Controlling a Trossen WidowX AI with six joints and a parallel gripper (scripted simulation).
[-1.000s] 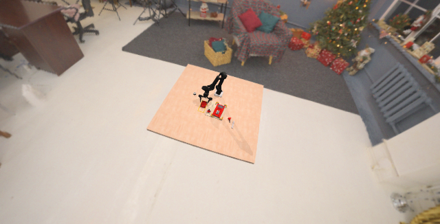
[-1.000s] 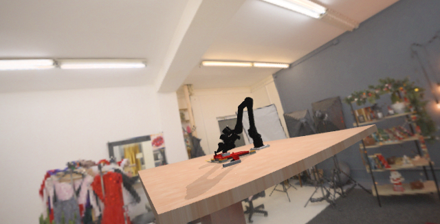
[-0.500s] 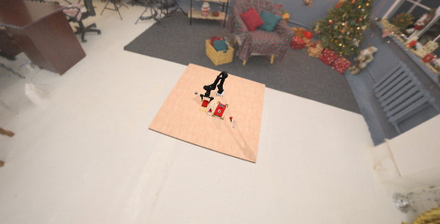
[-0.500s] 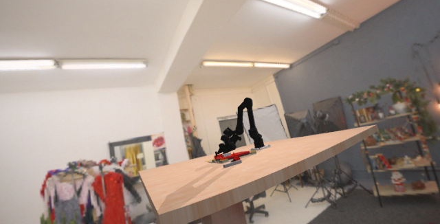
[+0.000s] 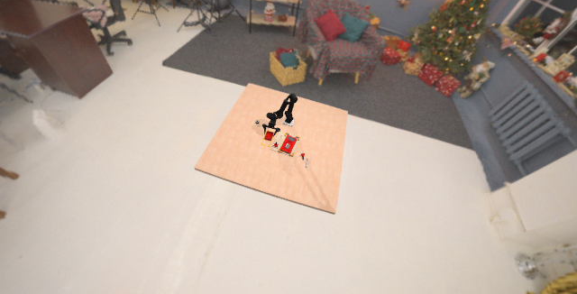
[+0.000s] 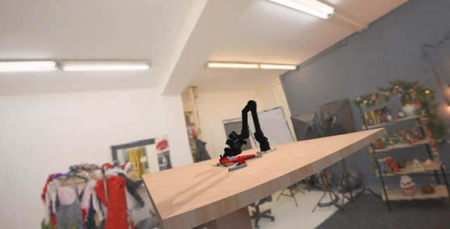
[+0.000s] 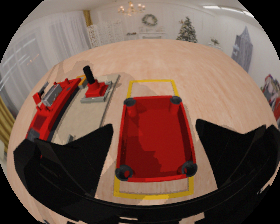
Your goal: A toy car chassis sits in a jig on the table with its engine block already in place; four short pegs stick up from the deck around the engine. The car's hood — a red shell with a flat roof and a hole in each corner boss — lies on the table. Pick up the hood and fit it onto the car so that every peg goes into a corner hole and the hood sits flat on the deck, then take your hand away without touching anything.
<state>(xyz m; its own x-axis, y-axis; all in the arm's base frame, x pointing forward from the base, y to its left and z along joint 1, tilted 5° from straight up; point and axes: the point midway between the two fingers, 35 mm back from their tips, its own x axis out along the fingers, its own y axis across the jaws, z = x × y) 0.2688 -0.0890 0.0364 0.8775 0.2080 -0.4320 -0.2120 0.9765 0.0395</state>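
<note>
Right now the red hood is 1 cm behind my gripper tip and 1 cm below it. The rest, counted from my gripper tip: white piece: 8 cm ahead, 46 cm to the left, 2 cm below.
</note>
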